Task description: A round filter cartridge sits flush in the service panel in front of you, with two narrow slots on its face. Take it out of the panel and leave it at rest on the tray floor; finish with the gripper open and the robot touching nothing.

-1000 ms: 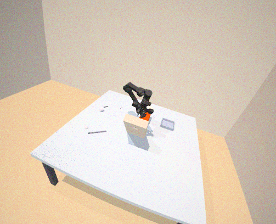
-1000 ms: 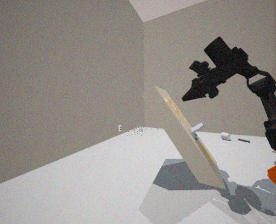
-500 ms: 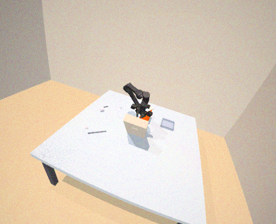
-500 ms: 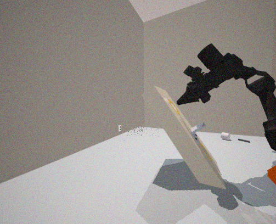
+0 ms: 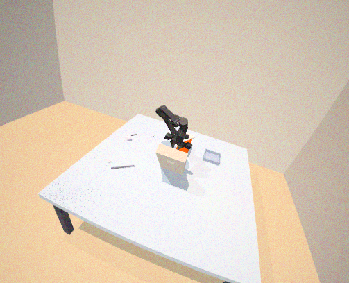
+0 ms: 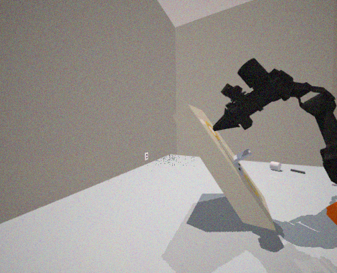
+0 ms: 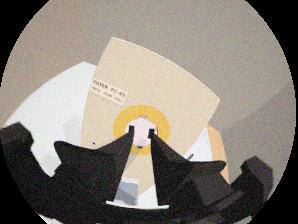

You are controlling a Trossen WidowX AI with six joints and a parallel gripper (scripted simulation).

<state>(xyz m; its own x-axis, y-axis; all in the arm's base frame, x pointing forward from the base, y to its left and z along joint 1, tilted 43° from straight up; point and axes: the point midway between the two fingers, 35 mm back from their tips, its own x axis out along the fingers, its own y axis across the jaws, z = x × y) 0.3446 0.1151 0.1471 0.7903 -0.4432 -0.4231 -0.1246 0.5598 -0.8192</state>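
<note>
The round filter cartridge is 20 mm ahead of my gripper tip and 10 mm below it. Round my gripper tip: beige service panel 30 mm behind, 90 mm below; grey tray 420 mm behind, 300 mm to the left, 240 mm below.
</note>
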